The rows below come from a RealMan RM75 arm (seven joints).
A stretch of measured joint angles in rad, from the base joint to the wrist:
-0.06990 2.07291 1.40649 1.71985 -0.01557 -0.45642 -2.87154
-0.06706 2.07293 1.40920 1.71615 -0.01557 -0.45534 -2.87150
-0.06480 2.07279 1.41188 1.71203 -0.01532 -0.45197 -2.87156
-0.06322 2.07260 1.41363 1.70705 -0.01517 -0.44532 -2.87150
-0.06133 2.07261 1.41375 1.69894 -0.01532 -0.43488 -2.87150
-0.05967 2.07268 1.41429 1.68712 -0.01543 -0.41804 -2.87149
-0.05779 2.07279 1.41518 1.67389 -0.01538 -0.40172 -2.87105
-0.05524 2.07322 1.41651 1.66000 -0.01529 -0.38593 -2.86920
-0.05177 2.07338 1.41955 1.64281 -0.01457 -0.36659 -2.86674
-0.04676 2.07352 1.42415 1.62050 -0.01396 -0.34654 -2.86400
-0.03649 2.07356 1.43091 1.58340 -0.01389 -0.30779 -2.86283
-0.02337 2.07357 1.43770 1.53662 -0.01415 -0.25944 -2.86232
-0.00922 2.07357 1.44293 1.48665 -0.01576 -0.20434 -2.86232
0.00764 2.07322 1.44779 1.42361 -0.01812 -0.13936 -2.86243
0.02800 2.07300 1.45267 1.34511 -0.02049 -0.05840 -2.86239
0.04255 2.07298 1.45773 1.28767 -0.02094 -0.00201 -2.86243
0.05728 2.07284 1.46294 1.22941 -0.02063 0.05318 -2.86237
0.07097 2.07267 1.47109 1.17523 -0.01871 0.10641 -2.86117
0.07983 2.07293 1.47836 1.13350 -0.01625 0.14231 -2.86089
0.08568 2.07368 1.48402 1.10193 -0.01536 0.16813 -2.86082
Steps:
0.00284 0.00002 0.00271 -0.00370 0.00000 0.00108 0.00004
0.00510 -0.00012 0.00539 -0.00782 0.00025 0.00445 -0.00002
0.00668 -0.00031 0.00714 -0.01280 0.00040 0.01110 0.00004
0.00857 -0.00030 0.00726 -0.02091 0.00025 0.02154 0.00004
0.01023 -0.00023 0.00780 -0.03273 0.00014 0.03838 0.00005
0.01211 -0.00012 0.00869 -0.04596 0.00019 0.05470 0.00049
0.01466 0.00031 0.01002 -0.05985 0.00028 0.07049 0.00234
0.01813 0.00047 0.01306 -0.07704 0.00100 0.08983 0.00480
0.02314 0.00061 0.01766 -0.09935 0.00161 0.10988 0.00754
0.03341 0.00065 0.02442 -0.13645 0.00168 0.14863 0.00871
0.04653 0.00066 0.03121 -0.18323 0.00142 0.19698 0.00922
0.06068 0.00066 0.03644 -0.23320 -0.00019 0.25208 0.00922
0.07754 0.00031 0.04130 -0.29624 -0.00255 0.31706 0.00911
0.09790 0.00009 0.04618 -0.37474 -0.00492 0.39802 0.00915
0.11245 0.00007 0.05124 -0.43218 -0.00537 0.45441 0.00911
0.12718 -0.00007 0.05645 -0.49044 -0.00506 0.50960 0.00917
0.14087 -0.00024 0.06460 -0.54462 -0.00314 0.56283 0.01037
0.14973 0.00002 0.07187 -0.58635 -0.00068 0.59873 0.01065
0.15558 0.00077 0.07753 -0.61792 0.00021 0.62455 0.01072

